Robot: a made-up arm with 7 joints. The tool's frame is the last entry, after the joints. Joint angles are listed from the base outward.
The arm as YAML. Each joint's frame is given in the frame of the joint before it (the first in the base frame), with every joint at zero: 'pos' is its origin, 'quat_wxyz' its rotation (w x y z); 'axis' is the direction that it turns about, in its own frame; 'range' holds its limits. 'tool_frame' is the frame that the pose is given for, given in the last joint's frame.
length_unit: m
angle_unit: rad
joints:
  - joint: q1
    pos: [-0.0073, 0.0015, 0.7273]
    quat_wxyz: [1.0, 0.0, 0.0, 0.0]
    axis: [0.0, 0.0, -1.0]
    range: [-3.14, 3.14]
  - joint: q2
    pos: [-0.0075, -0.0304, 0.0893]
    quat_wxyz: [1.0, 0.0, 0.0, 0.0]
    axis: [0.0, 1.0, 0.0]
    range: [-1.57, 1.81]
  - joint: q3
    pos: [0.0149, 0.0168, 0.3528]
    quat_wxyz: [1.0, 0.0, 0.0, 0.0]
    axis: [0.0, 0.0, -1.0]
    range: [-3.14, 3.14]
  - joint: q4
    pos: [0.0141, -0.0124, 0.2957]
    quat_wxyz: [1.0, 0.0, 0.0, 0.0]
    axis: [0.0, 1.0, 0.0]
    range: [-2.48, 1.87]
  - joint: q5
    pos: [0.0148, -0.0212, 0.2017]
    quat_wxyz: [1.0, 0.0, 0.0, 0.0]
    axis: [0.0, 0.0, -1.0]
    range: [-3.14, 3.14]
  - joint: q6
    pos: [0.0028, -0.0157, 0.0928]
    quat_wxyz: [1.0, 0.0, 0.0, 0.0]
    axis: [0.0, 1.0, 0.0]
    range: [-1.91, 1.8]
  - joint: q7
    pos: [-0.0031, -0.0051, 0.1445]
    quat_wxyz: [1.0, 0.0, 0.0, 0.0]
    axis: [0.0, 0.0, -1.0]
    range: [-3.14, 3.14]
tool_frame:
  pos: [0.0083, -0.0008, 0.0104]
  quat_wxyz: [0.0, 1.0, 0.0, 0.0]
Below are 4 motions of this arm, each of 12 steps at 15 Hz.
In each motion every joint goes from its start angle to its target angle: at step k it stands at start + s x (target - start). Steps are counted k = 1, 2, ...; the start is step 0. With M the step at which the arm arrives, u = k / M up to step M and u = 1 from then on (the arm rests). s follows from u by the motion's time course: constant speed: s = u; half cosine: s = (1 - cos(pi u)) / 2; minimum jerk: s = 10 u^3 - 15 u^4 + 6 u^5.
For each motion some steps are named. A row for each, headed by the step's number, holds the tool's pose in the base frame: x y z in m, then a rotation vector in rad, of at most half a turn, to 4 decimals.
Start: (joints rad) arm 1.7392 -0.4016 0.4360 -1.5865 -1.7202 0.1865 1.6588
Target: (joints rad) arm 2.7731 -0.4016 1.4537 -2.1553 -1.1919 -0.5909 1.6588
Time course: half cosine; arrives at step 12
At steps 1, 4, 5, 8, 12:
1: 0.2768 0.5790 1.2921 0.3096 -1.1992 0.7943
4: 0.4430 0.4202 1.2536 0.0153 -1.1329 0.6462
5: 0.4970 0.3167 1.2342 -0.1114 -1.0578 0.5504
8: 0.5021 -0.0182 1.1789 -0.3418 -0.7331 0.1444
12: 0.3950 -0.1768 1.1487 -0.3483 -0.5278 -0.2069

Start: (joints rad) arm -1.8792 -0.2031 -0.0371 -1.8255 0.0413 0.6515 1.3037
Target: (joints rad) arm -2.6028 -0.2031 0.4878 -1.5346 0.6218 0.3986 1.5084
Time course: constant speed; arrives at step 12
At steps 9, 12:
9: 0.3760 -0.3988 1.4145 -1.7974 -0.2667 0.8341
12: 0.4069 -0.3661 1.4318 -1.8484 -0.1327 1.0524

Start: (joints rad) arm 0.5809 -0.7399 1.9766 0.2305 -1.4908 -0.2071 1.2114
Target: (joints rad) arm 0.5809 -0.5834 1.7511 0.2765 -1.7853 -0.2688 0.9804
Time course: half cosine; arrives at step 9
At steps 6, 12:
6: -0.6870 0.2441 1.6296 -1.6338 1.8055 -1.0986
12: -0.6596 0.2111 1.6582 -1.8292 1.6640 -1.1078

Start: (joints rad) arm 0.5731 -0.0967 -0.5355 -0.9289 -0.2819 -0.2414 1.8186
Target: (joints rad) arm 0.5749 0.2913 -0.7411 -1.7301 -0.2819 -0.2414 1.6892
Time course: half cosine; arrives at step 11
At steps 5, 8, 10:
5: -0.3735 -0.1360 1.5986 -1.3799 1.1830 -1.0889
8: -0.3024 -0.2208 1.4843 -1.2108 1.0241 -1.1123
10: -0.2720 -0.2457 1.4345 -1.1341 0.9757 -1.1227

